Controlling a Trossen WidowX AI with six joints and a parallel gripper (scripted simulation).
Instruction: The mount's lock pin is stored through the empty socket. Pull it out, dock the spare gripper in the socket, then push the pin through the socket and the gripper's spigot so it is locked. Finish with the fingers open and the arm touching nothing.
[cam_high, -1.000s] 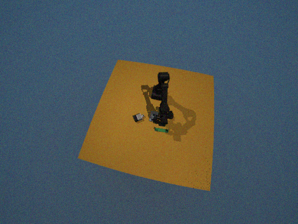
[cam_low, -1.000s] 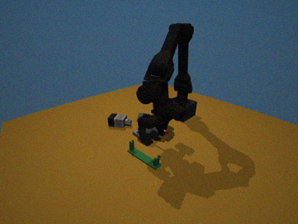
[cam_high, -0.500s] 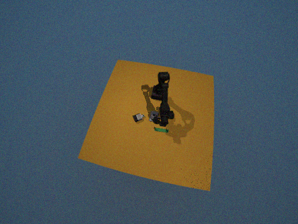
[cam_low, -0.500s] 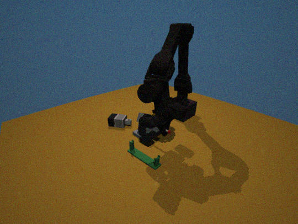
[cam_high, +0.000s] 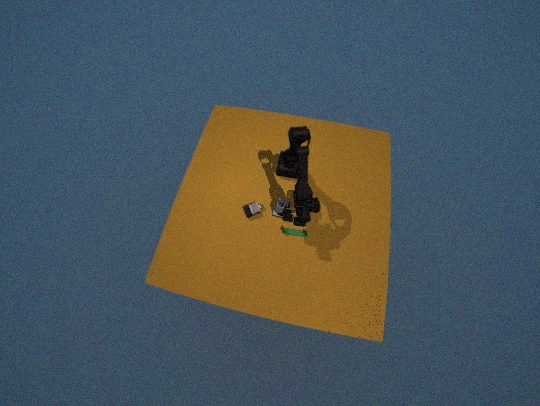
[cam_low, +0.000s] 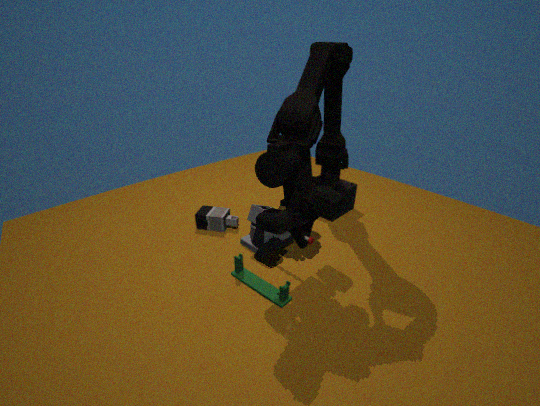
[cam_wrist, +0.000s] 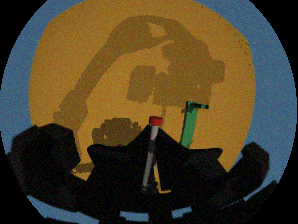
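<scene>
My gripper tip is now 100 mm short of the green mount, 30 mm to the left of it and 30 mm above it. Also, from my gripper tip: grey mount 120 mm to the right, 20 mm behind, 10 mm below; spare gripper 270 mm to the right, 30 mm below.
</scene>
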